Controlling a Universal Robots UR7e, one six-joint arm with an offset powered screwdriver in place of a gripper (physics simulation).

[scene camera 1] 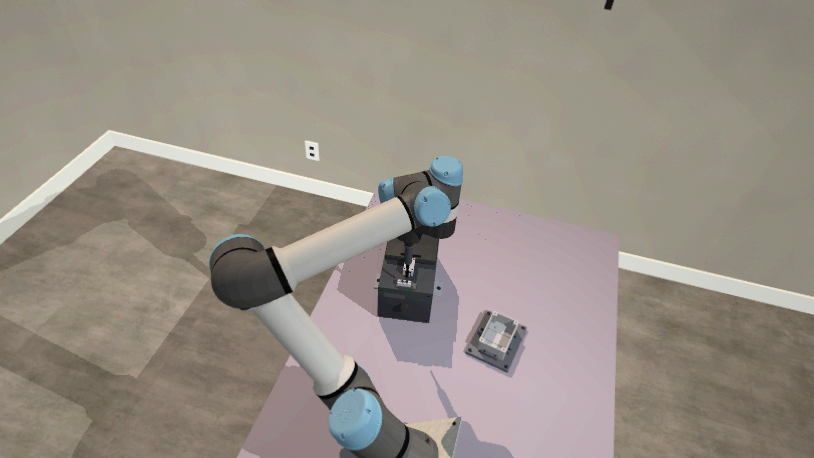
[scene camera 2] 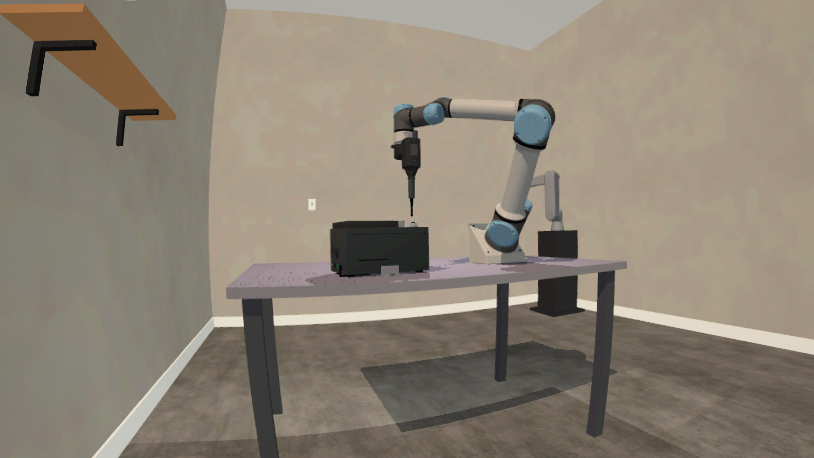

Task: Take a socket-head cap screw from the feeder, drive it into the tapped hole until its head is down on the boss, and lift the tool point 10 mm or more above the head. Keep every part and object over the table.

Note:
I see a black screw feeder (scene camera 2: pixel 410 251) and a dark base plate (scene camera 1: pixel 476 353).
The black screw feeder is seen too in scene camera 1 (scene camera 1: pixel 419 310).

